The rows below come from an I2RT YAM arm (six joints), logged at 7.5 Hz.
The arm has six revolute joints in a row. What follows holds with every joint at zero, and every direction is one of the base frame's.
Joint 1 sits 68 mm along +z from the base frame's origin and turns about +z.
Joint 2 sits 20 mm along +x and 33.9 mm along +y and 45.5 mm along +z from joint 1 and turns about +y.
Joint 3 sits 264 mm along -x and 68.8 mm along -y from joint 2 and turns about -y.
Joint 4 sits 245 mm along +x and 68.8 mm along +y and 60 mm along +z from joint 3 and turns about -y.
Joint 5 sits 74 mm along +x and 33.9 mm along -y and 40.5 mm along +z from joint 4 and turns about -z.
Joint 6 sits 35.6 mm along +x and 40.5 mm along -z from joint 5 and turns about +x.
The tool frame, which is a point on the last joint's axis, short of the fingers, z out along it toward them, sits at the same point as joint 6; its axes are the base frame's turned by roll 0, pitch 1.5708 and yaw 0 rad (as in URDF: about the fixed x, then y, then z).
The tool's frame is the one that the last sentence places.
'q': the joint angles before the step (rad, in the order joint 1, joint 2, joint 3, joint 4, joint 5, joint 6). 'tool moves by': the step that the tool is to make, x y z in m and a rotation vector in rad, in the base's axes. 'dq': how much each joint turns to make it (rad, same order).
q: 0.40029, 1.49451, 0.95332, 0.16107, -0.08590, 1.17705
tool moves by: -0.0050, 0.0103, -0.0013, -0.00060, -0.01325, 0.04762
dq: 0.03217, 0.00025, -0.00983, 0.02093, -0.01222, -0.01120
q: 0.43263, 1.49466, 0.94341, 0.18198, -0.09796, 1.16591
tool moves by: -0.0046, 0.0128, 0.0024, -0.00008, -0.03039, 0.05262
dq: 0.03856, 0.00280, 0.00163, 0.02669, -0.00852, -0.01750
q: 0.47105, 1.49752, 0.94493, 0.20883, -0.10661, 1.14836
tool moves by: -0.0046, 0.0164, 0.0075, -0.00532, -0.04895, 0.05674
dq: 0.04815, 0.00574, 0.02034, 0.02282, 0.00078, -0.02938
